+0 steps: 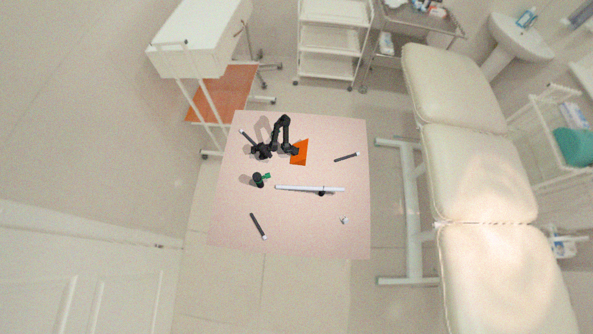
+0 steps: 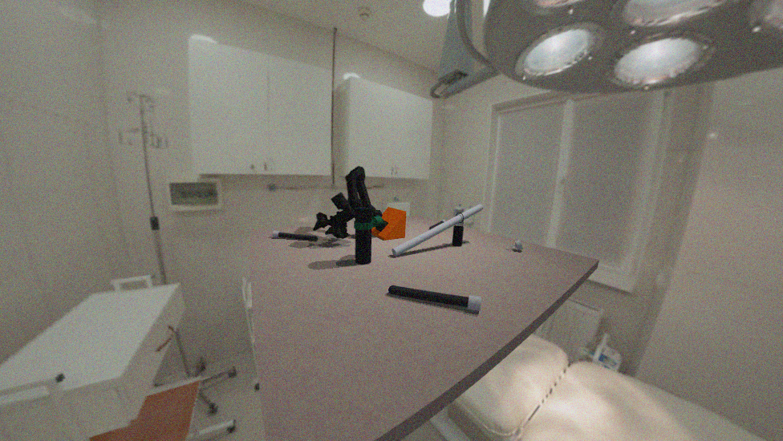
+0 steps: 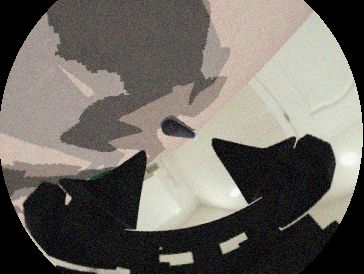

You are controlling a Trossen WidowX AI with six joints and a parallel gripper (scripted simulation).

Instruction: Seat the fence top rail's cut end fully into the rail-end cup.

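My gripper tip is now 300 mm short of the green rail-end cup, 150 mm to the right of it and 100 mm below it. Round my gripper tip: small green ring 170 mm behind, 120 mm to the left, 40 mm below; small white fitting 800 mm to the left, 500 mm ahead, 30 mm below; short black post 600 mm to the left, 320 mm ahead, 60 mm above.
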